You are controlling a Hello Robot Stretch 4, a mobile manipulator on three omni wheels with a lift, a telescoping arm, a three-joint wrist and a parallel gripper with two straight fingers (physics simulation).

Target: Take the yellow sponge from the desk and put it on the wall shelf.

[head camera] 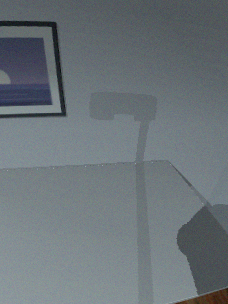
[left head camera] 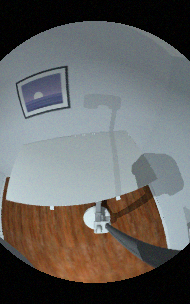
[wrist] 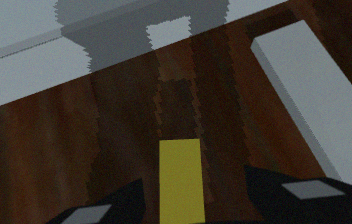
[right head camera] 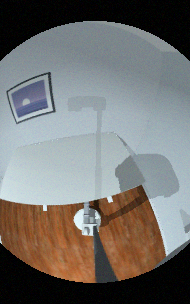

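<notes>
The yellow sponge (wrist: pixel 181 175) shows in the wrist view at the bottom centre, over the dark wooden floor, not on the desk top. My gripper (wrist: pixel 194 187) is open, with a dark fingertip on each side of the sponge in the picture. Nothing is gripped; the height between the fingertips and the sponge is hard to tell. The sponge's near end is cut off by the picture's lower edge. The pale desk (head camera: pixel 70 225) (left head camera: pixel 60 170) (right head camera: pixel 55 172) shows in the head views and hides the gripper there. The wall shelf does not show in these views.
A white desk leg (wrist: pixel 310 90) slants down on the right of the wrist view, close to the right finger. A pale wall base (wrist: pixel 35 75) is at upper left. A framed picture (head camera: pixel 25 70) (left head camera: pixel 44 92) (right head camera: pixel 32 98) hangs on the wall behind the desk.
</notes>
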